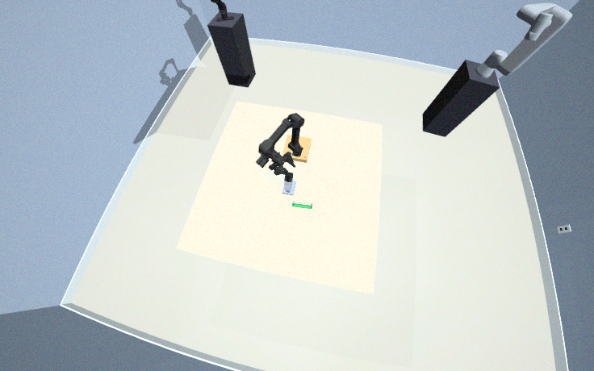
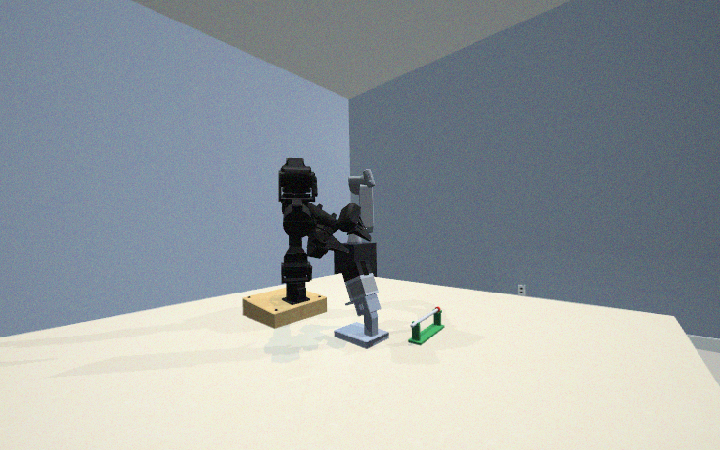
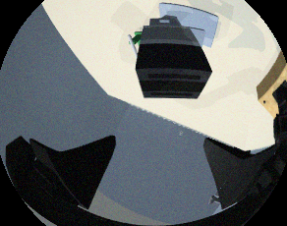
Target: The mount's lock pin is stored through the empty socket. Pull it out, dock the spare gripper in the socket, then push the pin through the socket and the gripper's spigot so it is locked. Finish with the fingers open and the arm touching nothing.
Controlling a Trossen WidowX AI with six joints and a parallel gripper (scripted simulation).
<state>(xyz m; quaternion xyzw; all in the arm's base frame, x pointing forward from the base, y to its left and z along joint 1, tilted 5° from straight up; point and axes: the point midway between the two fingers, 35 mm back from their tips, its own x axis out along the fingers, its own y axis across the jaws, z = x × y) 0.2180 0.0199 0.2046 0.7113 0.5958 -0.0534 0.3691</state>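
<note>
The green cradle lies 190 mm below my gripper tip, 130 mm ahead of it and 100 mm to the left of it. Round my gripper tip: grey mount: 170 mm below, 40 mm ahead, 20 mm to the right; spare gripper: 90 mm below, 30 mm to the right, 30 mm ahead.
</note>
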